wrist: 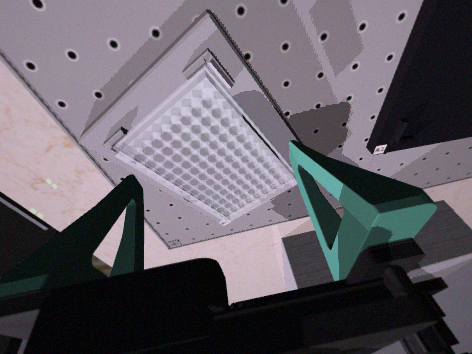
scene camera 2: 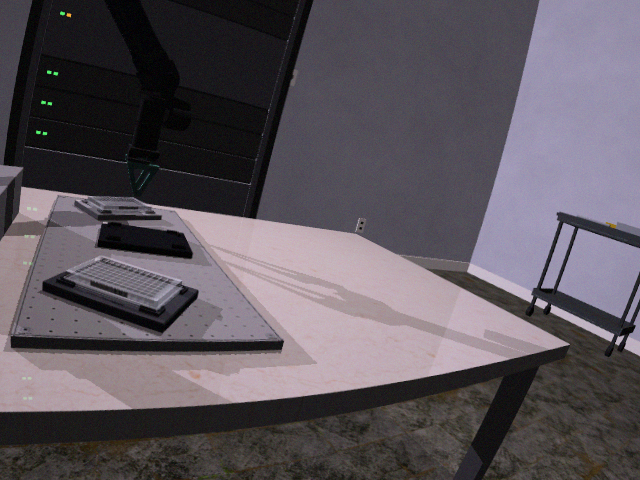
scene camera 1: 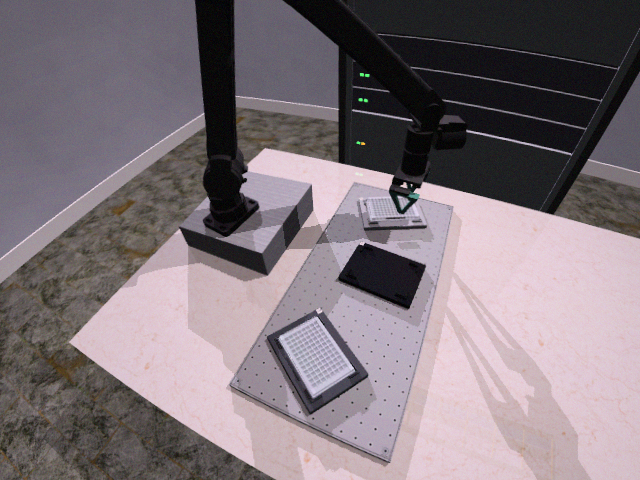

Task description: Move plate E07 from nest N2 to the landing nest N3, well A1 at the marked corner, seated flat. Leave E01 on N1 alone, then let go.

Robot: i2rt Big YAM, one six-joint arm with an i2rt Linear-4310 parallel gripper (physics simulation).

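Note:
A clear 96-well plate [scene camera 1: 385, 207] [scene camera 2: 114, 201] [wrist: 210, 145] lies in the light grey far nest [scene camera 1: 395, 225] [scene camera 2: 131, 217] [wrist: 155, 82] and looks flat. My gripper [scene camera 1: 403, 208] [scene camera 2: 136, 193] [wrist: 213, 164] is open and empty above it, the green fingers apart on either side of the plate in the wrist view. The black middle nest [scene camera 1: 382, 273] [scene camera 2: 144, 240] [wrist: 435, 100] holds no plate; its A1 tag [wrist: 380, 149] shows. A second well plate [scene camera 1: 316, 355] [scene camera 2: 126, 281] lies in the dark near nest [scene camera 1: 310, 404] [scene camera 2: 103, 308]. Plate and nest numbers are not readable.
The nests stand on a perforated metal board [scene camera 1: 385, 413] [scene camera 2: 248, 330] [wrist: 315, 90] on the pale table [scene camera 1: 516, 289] [scene camera 2: 336, 268]. The arm's base sits on a grey block [scene camera 1: 279, 206] left of the board. A dark server rack [scene camera 1: 465, 170] [scene camera 2: 206, 155] stands behind the table.

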